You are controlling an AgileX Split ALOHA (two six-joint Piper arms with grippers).
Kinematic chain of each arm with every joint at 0, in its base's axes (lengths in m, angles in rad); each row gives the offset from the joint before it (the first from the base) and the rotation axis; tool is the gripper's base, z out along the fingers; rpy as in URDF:
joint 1: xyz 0 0 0.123 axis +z
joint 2: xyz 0 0 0 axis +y
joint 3: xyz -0.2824 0 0.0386 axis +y
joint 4: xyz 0.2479 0 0.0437 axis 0.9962 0 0.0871
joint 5: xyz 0 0 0 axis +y
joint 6: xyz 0.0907 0 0.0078 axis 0.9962 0 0.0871
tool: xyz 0 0 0 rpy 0 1.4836 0
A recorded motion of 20 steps. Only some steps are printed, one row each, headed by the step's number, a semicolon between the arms.
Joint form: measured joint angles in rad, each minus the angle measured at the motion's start. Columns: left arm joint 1, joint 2, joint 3, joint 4, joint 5, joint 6; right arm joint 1, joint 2, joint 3, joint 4, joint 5, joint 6.
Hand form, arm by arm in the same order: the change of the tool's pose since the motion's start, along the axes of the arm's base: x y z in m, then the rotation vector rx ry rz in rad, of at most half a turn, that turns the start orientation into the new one. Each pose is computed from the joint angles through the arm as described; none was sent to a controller.
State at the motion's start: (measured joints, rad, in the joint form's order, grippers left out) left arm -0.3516 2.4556 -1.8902 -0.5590 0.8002 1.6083; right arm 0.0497 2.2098 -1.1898 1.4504 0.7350 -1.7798
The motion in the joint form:
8: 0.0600 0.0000 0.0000 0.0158 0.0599 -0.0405; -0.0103 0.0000 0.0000 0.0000 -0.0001 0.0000
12: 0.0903 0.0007 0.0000 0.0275 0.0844 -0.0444; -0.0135 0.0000 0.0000 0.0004 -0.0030 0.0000
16: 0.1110 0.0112 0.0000 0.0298 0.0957 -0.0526; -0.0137 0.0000 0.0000 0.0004 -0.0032 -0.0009
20: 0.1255 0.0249 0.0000 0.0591 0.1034 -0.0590; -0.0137 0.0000 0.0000 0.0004 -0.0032 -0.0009
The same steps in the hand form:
8: 0.0062 0.0287 -0.0014 0.0088 0.0674 0.0601; 0.0008 -0.0041 0.0000 -0.0001 0.0000 -0.0104
12: 0.0092 0.0436 -0.0024 0.0186 0.0886 0.0775; 0.0012 -0.0056 -0.0001 -0.0021 -0.0005 -0.0156
16: 0.0111 0.0535 -0.0079 0.0218 0.1120 0.0993; 0.0012 -0.0057 -0.0001 -0.0026 -0.0011 -0.0153
20: 0.0121 0.0624 -0.0156 0.0497 0.1277 0.1036; 0.0012 -0.0057 -0.0001 -0.0026 -0.0011 -0.0153

